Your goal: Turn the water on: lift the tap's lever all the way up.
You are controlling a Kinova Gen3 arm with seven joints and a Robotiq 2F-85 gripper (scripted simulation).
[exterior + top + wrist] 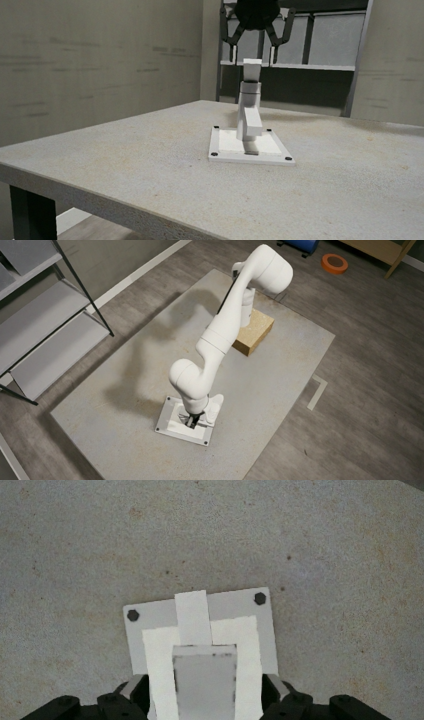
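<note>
Now: the lever 3 cm to the right of my hand and 2 cm below it. Also, from my hand: white tap (1 cm ahead, 5 cm to the right, 9 cm below).
</note>
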